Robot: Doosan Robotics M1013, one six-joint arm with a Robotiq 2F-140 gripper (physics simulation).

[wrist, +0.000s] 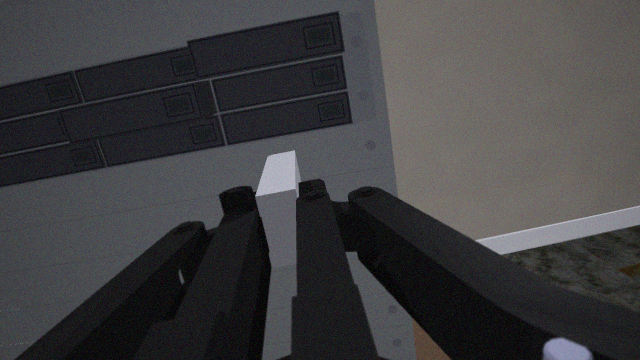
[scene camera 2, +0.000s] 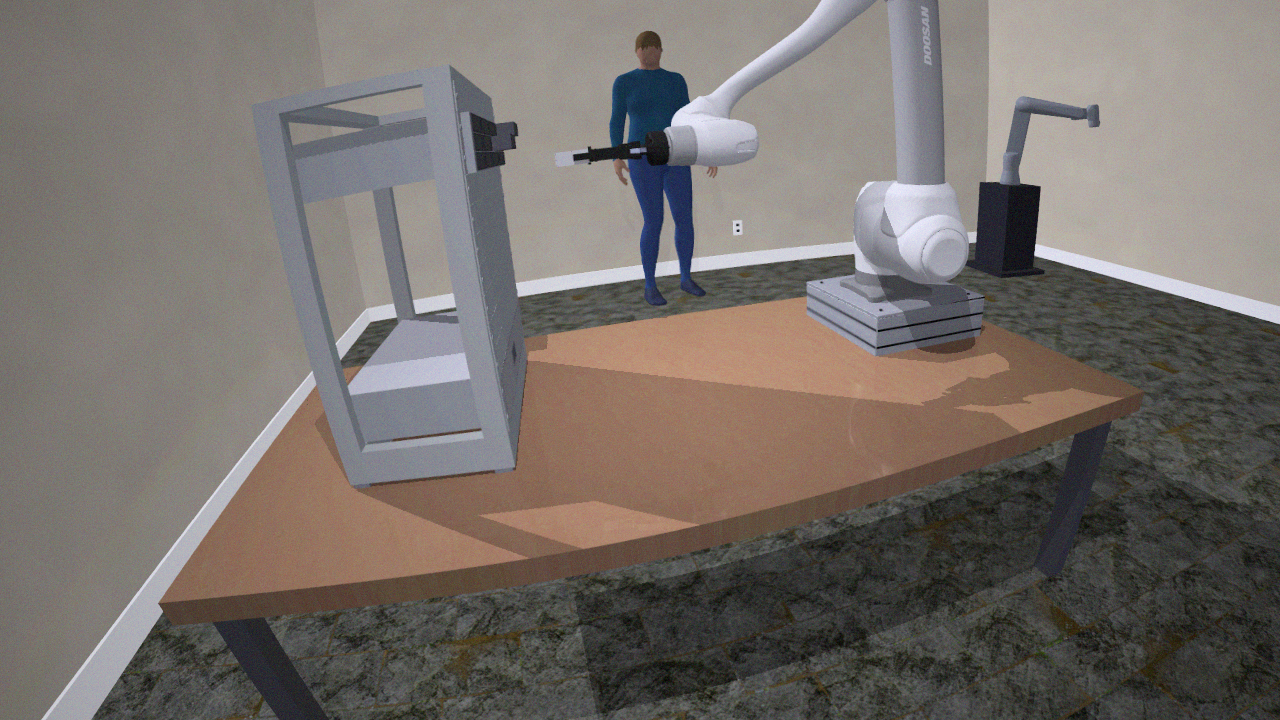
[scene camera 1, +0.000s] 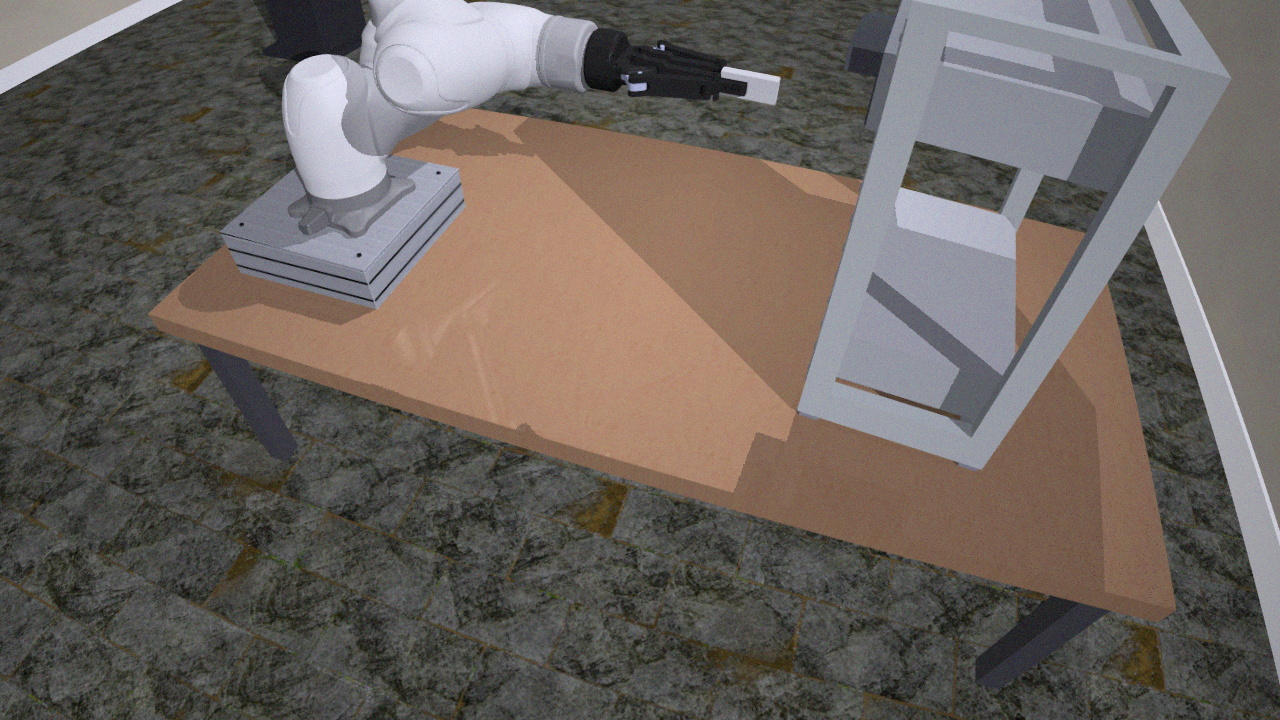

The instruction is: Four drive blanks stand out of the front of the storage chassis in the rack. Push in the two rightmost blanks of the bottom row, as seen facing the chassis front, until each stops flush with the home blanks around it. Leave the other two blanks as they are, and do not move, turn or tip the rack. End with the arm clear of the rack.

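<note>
My gripper is shut, with a pale block-shaped tip sticking out at its fingertips. It is level, in front of the rack and apart from it. The storage chassis sits high in the rack. In the wrist view, the rightmost bottom-row blank and the bottom-row blank left of it look level with their surroundings. The top-right blank and a middle-row blank stand out; the latter partly covers the bottom row's upper edge. The bottom row's left end is out of view.
The rack stands on the brown table, with a pale box low inside it. The arm's base block is at the opposite end. A person stands behind the table.
</note>
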